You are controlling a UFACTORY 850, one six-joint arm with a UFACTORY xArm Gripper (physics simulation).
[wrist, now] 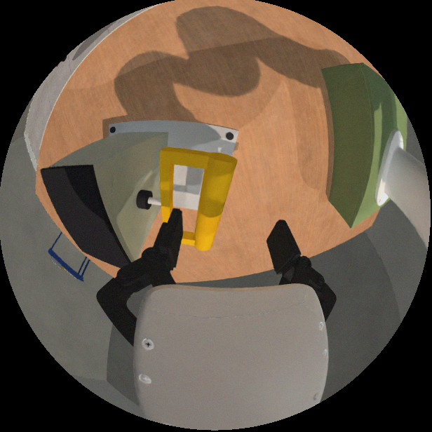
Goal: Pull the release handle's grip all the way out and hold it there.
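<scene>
The release handle's yellow grip (212, 202) is a rectangular frame with a thick round bar on its right side. It stands at the middle left of the view, joined by a thin pale rod (156, 201) with a black collar (144, 199) to a grey-green housing (132, 180) with a black face. My gripper (229, 226) is open, with nothing between its fingers. Its left fingertip overlaps the lower left part of the yellow frame in the view, and its right fingertip is to the right of the round bar. Whether the left finger touches the frame I cannot tell.
A grey mounting plate (195, 128) with dark bolts lies behind the housing on the wooden table (270, 130). A green block (350, 140) with the white base of a pale arm section (410, 177) stands at the right. A blue frame (66, 265) shows beyond the table's lower left edge.
</scene>
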